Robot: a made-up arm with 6 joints. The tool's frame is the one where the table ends. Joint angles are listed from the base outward.
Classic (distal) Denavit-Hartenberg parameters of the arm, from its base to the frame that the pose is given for. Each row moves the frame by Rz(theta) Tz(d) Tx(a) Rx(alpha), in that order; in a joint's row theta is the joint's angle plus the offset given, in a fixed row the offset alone. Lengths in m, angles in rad.
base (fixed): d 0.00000, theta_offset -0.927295, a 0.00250, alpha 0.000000
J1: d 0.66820, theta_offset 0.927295, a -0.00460, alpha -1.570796
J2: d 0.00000, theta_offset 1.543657, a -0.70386, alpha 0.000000
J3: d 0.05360, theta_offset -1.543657, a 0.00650, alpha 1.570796
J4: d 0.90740, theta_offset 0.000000, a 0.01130, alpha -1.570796
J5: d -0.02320, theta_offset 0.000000, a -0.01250, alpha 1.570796
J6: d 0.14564, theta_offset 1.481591, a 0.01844, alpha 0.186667
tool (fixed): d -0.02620, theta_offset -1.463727, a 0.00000, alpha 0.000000
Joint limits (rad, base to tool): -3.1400..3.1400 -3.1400..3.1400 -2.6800..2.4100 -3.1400..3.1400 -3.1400..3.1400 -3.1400..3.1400
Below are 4 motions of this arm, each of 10 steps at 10 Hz.
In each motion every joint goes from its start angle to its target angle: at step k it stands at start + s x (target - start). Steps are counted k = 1, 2, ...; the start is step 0. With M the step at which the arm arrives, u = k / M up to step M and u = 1 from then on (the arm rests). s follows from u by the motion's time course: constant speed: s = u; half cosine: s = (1 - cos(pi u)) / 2; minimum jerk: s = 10 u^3 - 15 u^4 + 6 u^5.
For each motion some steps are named. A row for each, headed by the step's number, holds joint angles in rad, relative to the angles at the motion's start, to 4 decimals.
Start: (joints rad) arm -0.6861 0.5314 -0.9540 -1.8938 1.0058 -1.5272
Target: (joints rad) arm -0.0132 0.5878 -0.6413 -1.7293 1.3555 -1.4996
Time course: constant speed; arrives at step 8
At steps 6, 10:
6: 0.5047 0.0423 0.2345 0.1234 0.2623 0.0207
10: 0.6729 0.0564 0.3127 0.1645 0.3497 0.0276

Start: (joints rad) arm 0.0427 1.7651 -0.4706 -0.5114 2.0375 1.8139
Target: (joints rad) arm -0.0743 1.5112 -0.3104 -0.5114 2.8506 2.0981
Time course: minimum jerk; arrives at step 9
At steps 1, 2, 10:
1: -0.0013 -0.0029 0.0018 0.0000 0.0094 0.0033
2: -0.0089 -0.0194 0.0122 0.0000 0.0621 0.0217
10: -0.1170 -0.2539 0.1602 0.0000 0.8131 0.2842

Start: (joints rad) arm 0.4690 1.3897 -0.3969 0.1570 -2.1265 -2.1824
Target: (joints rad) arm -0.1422 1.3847 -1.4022 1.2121 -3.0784 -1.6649
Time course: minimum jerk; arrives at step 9
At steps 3, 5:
3: -0.1283 -0.0010 -0.2110 0.2214 -0.1998 0.1086
5: -0.3687 -0.0030 -0.6065 0.6366 -0.5743 0.3122

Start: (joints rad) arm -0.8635 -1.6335 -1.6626 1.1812 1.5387 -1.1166
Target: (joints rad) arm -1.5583 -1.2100 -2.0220 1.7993 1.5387 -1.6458
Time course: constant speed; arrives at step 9
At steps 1, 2, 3, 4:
1: -0.0772 0.0471 -0.0399 0.0687 0.0000 -0.0588
2: -0.1544 0.0941 -0.0799 0.1374 0.0000 -0.1176
3: -0.2316 0.1412 -0.1198 0.2060 0.0000 -0.1764
4: -0.3088 0.1882 -0.1597 0.2747 0.0000 -0.2352

